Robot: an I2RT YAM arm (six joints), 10 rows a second.
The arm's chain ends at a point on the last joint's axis. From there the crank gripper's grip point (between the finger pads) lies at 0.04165 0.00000 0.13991 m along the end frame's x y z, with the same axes.
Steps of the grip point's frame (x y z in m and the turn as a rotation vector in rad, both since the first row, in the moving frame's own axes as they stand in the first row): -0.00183 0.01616 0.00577 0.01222 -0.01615 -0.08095; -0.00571 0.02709 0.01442 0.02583 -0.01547 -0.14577; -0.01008 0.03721 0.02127 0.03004 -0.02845 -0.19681; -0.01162 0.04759 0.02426 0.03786 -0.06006 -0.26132; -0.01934 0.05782 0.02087 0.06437 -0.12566 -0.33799
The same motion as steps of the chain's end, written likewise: 0.00064 0.02115 0.00515 0.01222 -0.01615 -0.08095; -0.00284 0.03659 0.01392 0.02583 -0.01547 -0.14577; -0.00489 0.04915 0.02034 0.03004 -0.02845 -0.19681; -0.00114 0.06253 0.02234 0.03786 -0.06006 -0.26132; 0.00203 0.07762 0.01758 0.06437 -0.12566 -0.33799
